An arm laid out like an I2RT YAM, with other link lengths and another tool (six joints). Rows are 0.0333 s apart.
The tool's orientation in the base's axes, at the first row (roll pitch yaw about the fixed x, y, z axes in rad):
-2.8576 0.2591 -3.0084
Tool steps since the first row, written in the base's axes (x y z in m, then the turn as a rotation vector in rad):
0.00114 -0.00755 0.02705 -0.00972 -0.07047 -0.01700
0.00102 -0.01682 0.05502 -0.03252 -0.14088 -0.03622
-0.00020 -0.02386 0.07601 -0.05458 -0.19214 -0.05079
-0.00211 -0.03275 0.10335 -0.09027 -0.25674 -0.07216
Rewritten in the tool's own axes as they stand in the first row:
-0.00705 -0.01465 -0.02293 0.02271 -0.06257 0.03031
-0.01291 -0.03112 -0.04664 0.05852 -0.12374 0.05899
-0.01622 -0.04350 -0.06474 0.08997 -0.16781 0.07888
-0.02025 -0.05934 -0.08847 0.13793 -0.22209 0.10451

